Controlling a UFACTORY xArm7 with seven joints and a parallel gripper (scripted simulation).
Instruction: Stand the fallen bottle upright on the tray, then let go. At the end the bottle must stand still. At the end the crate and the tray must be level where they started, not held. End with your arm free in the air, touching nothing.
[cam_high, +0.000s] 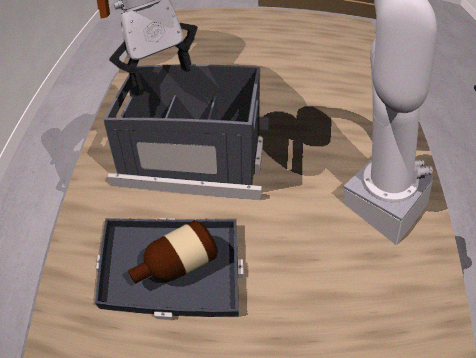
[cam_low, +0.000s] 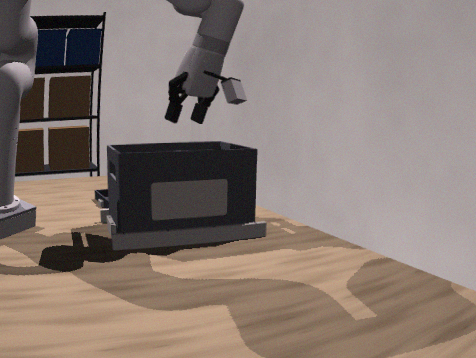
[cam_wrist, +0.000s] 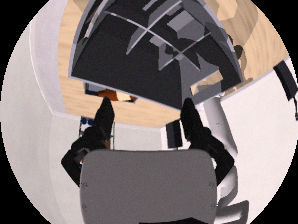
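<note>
Right now the brown bottle is 1 cm behind my hand, 25 cm to the left of it and 19 cm below it. Also, from my hand: dark crate 3 cm behind, 3 cm to the right, 15 cm below; then tray 25 cm to the left, 22 cm below.
</note>
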